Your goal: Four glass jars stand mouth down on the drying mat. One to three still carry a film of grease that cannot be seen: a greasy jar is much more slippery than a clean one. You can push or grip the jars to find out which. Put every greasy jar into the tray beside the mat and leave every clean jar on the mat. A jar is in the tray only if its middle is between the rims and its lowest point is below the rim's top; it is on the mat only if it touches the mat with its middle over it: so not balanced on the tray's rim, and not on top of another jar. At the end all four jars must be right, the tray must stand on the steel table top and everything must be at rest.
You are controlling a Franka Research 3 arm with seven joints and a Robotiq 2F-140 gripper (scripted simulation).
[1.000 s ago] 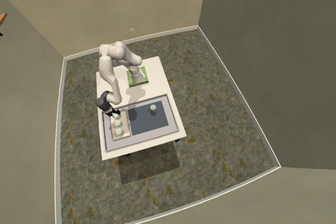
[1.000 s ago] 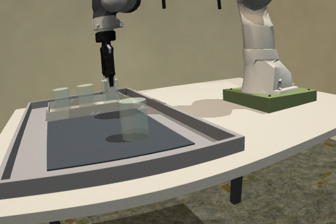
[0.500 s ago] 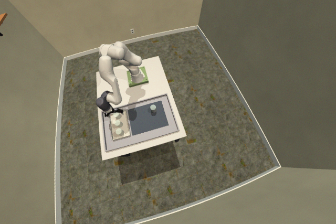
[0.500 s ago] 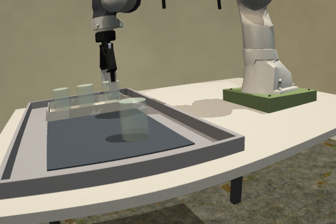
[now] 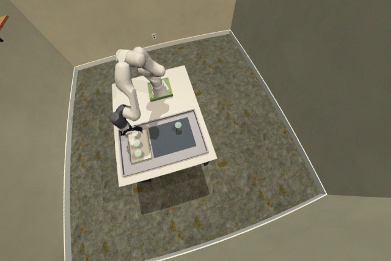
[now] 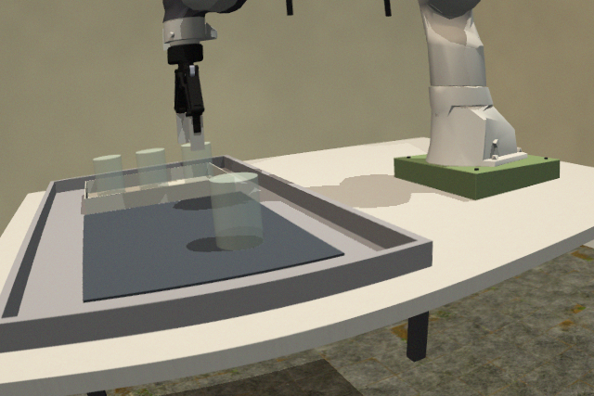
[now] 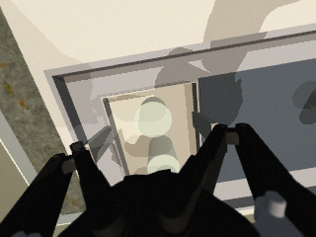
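Now: hand 90 mm short of the cream tray and 90 mm above it. Also, from my hand: dark mat 320 mm to the left, 110 mm ahead, 90 mm below.
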